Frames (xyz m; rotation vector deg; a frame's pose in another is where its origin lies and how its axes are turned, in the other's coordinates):
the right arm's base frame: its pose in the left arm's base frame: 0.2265 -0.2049 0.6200 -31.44 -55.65 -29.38
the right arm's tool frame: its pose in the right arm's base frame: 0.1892 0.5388 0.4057 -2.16 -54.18 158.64
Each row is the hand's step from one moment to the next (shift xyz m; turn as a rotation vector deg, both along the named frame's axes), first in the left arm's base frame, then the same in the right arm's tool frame.
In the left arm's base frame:
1: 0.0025 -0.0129 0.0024 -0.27 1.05 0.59
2: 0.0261 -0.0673 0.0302 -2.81 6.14 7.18
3: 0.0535 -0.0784 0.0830 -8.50 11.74 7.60
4: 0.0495 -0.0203 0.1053 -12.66 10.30 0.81
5: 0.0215 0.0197 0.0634 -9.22 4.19 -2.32
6: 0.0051 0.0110 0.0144 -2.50 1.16 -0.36
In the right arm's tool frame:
1: -0.0074 0.0109 -0.0022 -0.06 -1.10 0.56
2: -0.0585 0.0492 -0.0165 -3.16 -7.27 5.86
3: -0.1180 0.0390 -0.0213 0.40 -11.51 11.63
4: -0.1161 -0.0211 -0.0047 7.29 -7.38 12.62
5: -0.0561 -0.0410 0.0070 6.71 -1.44 7.80
6: -0.0106 -0.0155 0.0019 1.59 -0.49 2.22

